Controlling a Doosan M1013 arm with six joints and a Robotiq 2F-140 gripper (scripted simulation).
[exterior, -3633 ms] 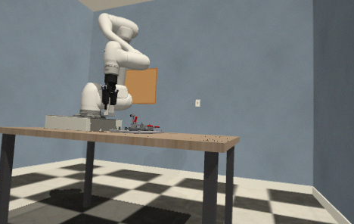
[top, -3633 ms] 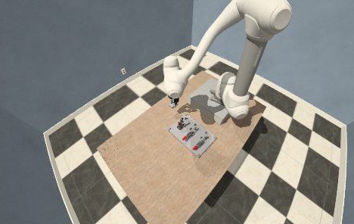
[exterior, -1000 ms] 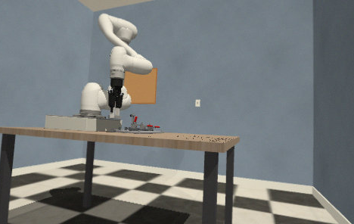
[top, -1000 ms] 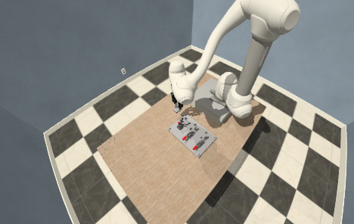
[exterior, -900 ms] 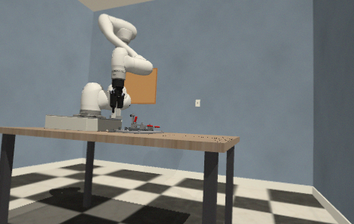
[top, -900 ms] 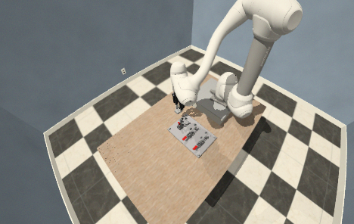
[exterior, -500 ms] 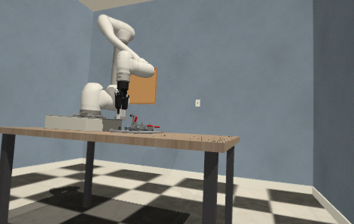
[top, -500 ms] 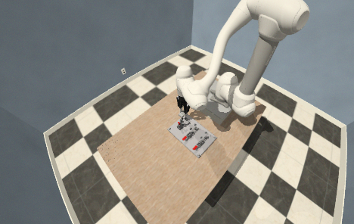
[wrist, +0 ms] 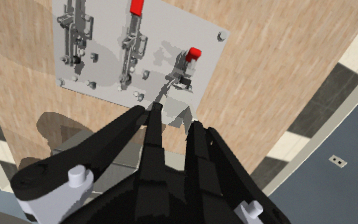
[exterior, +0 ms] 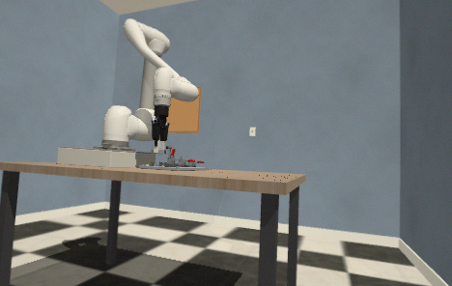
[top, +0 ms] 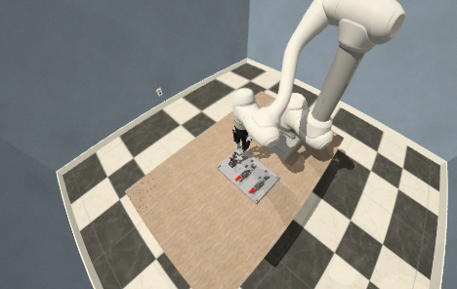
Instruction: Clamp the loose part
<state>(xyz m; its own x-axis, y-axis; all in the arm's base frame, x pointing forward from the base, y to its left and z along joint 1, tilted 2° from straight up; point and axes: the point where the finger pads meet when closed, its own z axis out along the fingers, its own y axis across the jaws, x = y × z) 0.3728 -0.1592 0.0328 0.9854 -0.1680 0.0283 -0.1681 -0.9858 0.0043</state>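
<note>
Now: hand 70 mm short of the grey fixture plate, 100 mm to the right of it and 110 mm above it. The rest, counted from my hand: light grey part 30 mm below.
</note>
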